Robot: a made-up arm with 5 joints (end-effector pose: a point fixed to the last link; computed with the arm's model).
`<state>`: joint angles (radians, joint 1 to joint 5).
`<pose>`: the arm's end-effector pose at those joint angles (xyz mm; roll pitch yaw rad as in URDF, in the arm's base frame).
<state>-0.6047 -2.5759 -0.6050 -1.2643 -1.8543</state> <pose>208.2 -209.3 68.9 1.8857 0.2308 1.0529</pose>
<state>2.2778 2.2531 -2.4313 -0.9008 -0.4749</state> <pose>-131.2 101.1 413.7 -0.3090 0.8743 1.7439</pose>
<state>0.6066 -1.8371 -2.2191 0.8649 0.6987</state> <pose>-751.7 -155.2 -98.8 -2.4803 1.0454 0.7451</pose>
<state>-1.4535 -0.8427 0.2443 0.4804 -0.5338</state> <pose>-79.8 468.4 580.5 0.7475 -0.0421 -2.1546</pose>
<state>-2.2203 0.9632 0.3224 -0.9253 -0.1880</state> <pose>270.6 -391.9 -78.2 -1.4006 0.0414 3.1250</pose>
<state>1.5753 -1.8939 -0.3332 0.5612 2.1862</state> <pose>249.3 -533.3 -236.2 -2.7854 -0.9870 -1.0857</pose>
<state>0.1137 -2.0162 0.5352 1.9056 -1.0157</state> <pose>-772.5 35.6 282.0 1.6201 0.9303 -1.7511</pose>
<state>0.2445 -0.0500 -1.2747 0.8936 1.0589</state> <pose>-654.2 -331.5 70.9 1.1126 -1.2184 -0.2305</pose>
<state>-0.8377 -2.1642 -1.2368 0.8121 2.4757</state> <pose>-210.4 628.1 -243.2 2.3792 -0.4040 -3.0375</pose>
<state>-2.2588 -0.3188 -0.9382 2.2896 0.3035</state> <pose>758.0 139.5 2.6 1.8087 -0.5305 1.6374</pose>
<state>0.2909 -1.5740 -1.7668 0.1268 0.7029</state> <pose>-440.3 38.5 -431.0 -3.0689 0.2244 -0.3911</pose>
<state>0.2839 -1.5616 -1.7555 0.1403 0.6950</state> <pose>-442.4 26.8 -431.0 -3.0945 0.2193 -0.3936</pose>
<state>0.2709 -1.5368 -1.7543 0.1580 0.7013</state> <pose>-447.5 18.3 -430.3 -3.1279 0.2167 -0.4170</pose>
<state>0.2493 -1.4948 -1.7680 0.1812 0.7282</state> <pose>-456.4 15.6 -428.8 3.1121 0.2157 -0.4711</pose>
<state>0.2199 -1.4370 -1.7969 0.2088 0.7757</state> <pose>-468.6 19.8 -426.8 3.0610 0.2135 -0.5548</pose>
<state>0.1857 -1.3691 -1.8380 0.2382 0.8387</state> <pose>-482.2 30.7 -424.6 3.0069 0.2076 -0.6592</pose>
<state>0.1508 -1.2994 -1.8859 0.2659 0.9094</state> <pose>-494.6 46.9 -423.0 2.9567 0.1970 -0.7711</pose>
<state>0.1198 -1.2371 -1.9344 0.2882 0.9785</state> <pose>-503.9 65.9 -422.4 2.9169 0.1845 -0.8752</pose>
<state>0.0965 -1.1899 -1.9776 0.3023 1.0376</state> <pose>-509.0 84.9 -422.8 2.8921 0.1745 -0.9591</pose>
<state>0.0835 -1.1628 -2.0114 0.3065 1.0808</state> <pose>-509.9 101.7 -424.1 2.8843 0.1715 -1.0145</pose>
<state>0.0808 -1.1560 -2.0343 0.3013 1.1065</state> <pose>-507.7 115.3 -425.7 2.8919 0.1772 -1.0406</pose>
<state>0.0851 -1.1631 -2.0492 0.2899 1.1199</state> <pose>-503.7 126.5 -427.2 2.9096 0.1890 -1.0466</pose>
